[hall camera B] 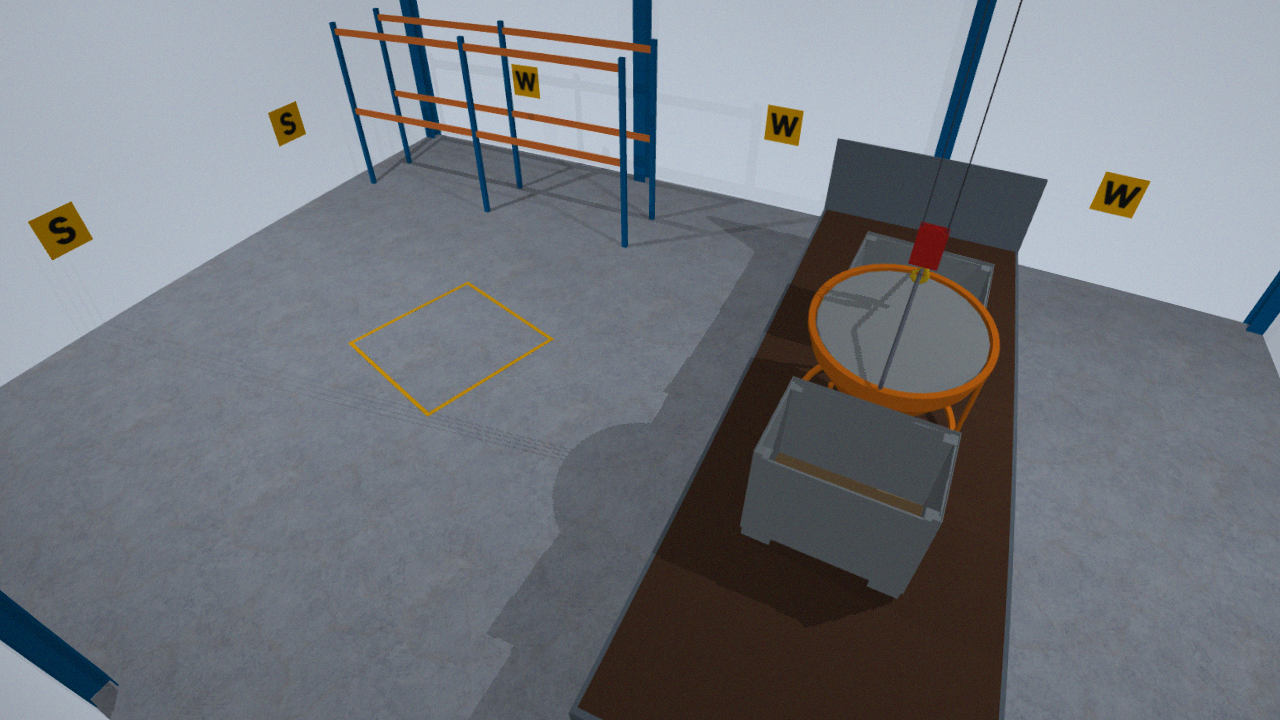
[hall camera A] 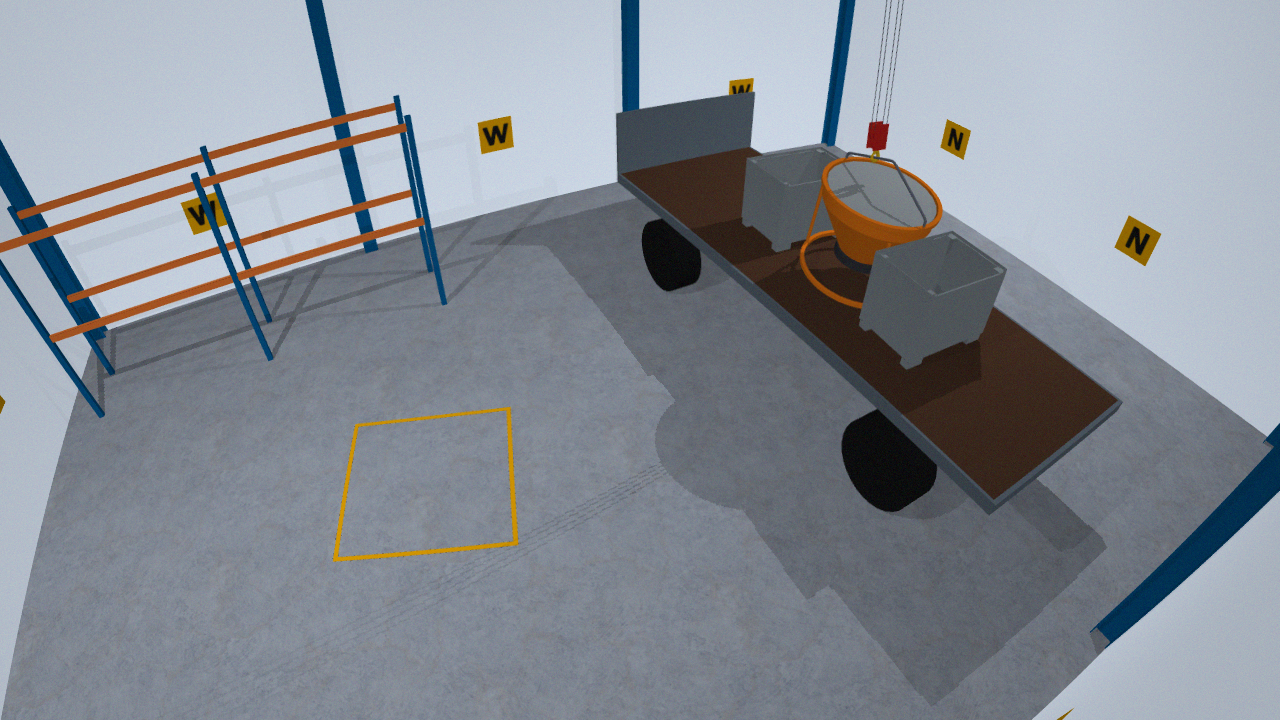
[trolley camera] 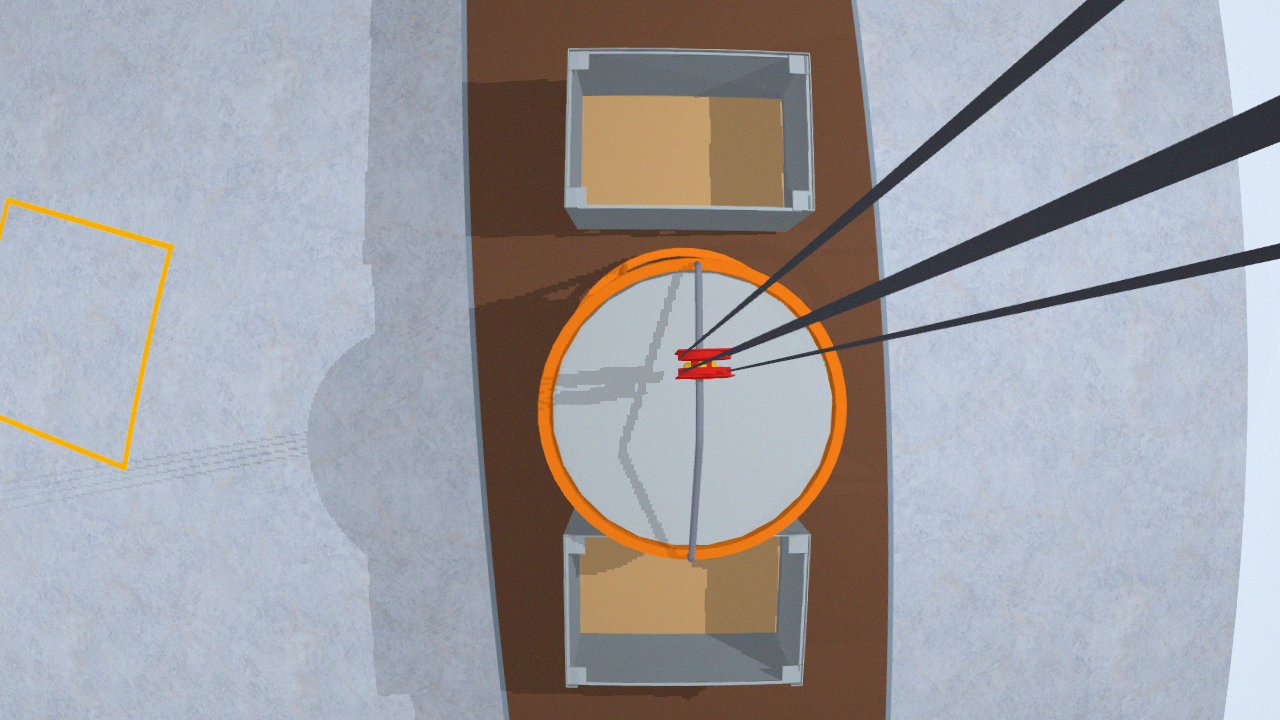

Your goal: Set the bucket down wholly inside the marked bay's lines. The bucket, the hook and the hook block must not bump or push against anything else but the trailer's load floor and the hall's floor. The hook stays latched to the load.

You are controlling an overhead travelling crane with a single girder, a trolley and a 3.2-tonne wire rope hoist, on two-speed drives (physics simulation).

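The orange bucket [hall camera A: 859,228] [hall camera B: 930,340] [trolley camera: 760,429] is upright over the trailer's load floor [hall camera A: 1029,411] [hall camera B: 805,662] [trolley camera: 841,626], between two grey boxes. Whether its base ring touches the floor I cannot tell. My hook [hall camera A: 875,155] [hall camera B: 920,274] [trolley camera: 698,365] is latched to the bucket's bail, under the red hook block [hall camera A: 877,136] [hall camera B: 929,246]. The near box partly hides the bucket's foot in both hall views. The marked bay [hall camera A: 426,551] [hall camera B: 389,377] [trolley camera: 147,356] is a yellow outline on the hall floor, left of the trailer.
One grey box [hall camera A: 926,304] [hall camera B: 841,528] [trolley camera: 684,658] stands close on the open-end side, another [hall camera A: 771,201] [trolley camera: 689,219] on the headboard side. The trailer's headboard [hall camera A: 684,138] [hall camera B: 935,192] rises at the far end. A blue and orange rack [hall camera A: 232,266] [hall camera B: 623,152] stands beyond the bay.
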